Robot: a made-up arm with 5 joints.
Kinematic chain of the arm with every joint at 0, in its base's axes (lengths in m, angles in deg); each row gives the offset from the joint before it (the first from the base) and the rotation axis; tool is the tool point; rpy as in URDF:
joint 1: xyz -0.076 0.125 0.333 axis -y
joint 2: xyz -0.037 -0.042 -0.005 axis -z
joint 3: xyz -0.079 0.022 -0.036 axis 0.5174 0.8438 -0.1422
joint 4: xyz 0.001 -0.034 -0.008 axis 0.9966 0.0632 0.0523
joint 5: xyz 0 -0.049 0.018 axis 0.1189 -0.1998 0.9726
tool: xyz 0.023 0.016 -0.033 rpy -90 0 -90
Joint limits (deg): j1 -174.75..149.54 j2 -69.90..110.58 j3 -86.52..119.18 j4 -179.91..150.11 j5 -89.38..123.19
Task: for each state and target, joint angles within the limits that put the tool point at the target. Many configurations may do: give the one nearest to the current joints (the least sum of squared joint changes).
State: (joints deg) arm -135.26 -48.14 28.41 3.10 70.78
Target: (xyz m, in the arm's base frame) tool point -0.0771 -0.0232 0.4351
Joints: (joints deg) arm -125.69 -58.49 47.26 10.60 98.85
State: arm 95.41 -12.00 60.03 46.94 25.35
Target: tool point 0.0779 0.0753 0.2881
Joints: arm 129.92 -5.81 48.76 48.66 23.22
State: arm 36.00 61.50 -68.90 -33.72 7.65
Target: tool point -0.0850 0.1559 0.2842
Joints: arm 73.52 100.68 -58.01 -31.88 30.65
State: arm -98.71 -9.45 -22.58 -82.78 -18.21
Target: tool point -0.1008 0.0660 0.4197
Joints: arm -79.39 -3.10 13.81 -114.88 -21.38
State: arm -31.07 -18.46 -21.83 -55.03 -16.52
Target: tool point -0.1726 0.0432 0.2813
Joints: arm 4.93 8.93 5.65 -39.64 -3.31
